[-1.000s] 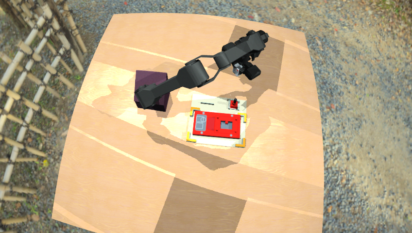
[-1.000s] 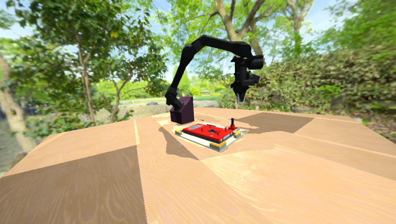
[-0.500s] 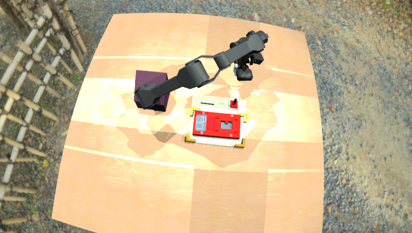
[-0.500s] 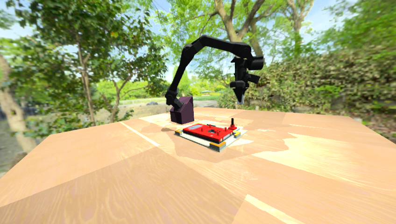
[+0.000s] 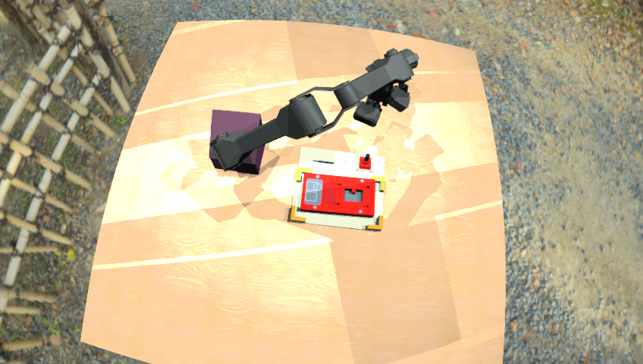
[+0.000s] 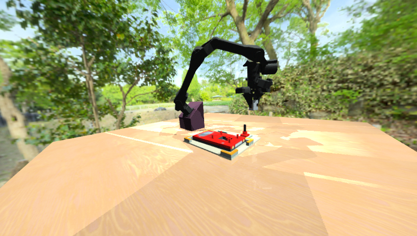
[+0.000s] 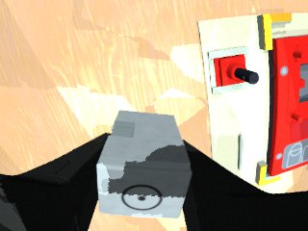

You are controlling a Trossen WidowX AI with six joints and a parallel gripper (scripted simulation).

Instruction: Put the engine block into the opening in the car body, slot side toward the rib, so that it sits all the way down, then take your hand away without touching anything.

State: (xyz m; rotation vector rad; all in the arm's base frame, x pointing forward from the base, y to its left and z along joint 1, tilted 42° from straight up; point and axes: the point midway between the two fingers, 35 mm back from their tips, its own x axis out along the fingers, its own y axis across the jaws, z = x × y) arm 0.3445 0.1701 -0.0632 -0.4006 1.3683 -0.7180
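My gripper tip is 10 mm below the grey engine block. Round my gripper tip: black upright peg (10 mm ahead, 100 mm to the right, 90 mm below).
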